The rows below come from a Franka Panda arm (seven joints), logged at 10 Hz.
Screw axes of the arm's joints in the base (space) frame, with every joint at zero. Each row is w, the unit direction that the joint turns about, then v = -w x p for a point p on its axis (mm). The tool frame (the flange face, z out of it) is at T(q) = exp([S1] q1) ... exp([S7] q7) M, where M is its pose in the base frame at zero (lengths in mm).
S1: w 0 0 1 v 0 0 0
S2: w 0 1 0 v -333 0 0
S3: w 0 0 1 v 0 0 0
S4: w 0 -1 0 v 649 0 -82.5
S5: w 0 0 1 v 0 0 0
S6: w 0 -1 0 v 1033 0 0
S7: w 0 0 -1 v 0 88 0
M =
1 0 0 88
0 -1 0 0
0 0 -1 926
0 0 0 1
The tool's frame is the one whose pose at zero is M.
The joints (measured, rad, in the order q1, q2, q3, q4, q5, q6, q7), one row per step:
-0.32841 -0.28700 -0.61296 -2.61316 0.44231 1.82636 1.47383
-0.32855 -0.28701 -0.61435 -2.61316 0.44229 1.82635 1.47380
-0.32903 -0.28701 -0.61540 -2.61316 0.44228 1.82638 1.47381
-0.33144 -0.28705 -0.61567 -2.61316 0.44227 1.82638 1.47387
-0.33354 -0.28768 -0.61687 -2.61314 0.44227 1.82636 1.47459
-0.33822 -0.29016 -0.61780 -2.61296 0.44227 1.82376 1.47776
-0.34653 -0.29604 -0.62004 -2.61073 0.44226 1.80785 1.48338
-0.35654 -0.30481 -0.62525 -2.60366 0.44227 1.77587 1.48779
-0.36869 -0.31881 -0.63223 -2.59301 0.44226 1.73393 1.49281
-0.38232 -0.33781 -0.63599 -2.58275 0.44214 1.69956 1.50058
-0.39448 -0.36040 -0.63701 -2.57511 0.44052 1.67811 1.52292
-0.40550 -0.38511 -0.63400 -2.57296 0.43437 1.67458 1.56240
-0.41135 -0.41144 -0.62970 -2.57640 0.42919 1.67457 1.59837
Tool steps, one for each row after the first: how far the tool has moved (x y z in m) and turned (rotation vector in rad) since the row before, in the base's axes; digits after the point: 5 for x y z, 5 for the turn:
-0.00038 -0.00035 -0.00006 0.00036 -0.00014 -0.00143
-0.00039 -0.00036 -0.00005 0.00025 -0.00009 -0.00150
-0.00070 -0.00065 0.00000 0.00006 -0.00002 -0.00270
-0.00084 -0.00079 0.00015 0.00023 -0.00022 -0.00376
-0.00149 -0.00107 0.00079 0.00204 0.00030 -0.00670
-0.00290 -0.00112 0.00247 0.01148 0.00077 -0.00769
-0.00397 -0.00155 0.00492 0.02099 -0.00210 -0.00479
-0.00496 -0.00216 0.00778 0.02520 -0.00669 -0.00462
-0.00461 -0.00254 0.00942 0.01639 -0.01056 -0.00768
-0.00383 -0.00238 0.00966 0.00720 -0.00334 -0.01745
-0.00311 -0.00191 0.00831 -0.00419 0.00959 -0.02862
-0.00191 0.00086 0.00690 -0.00373 0.00726 -0.02144

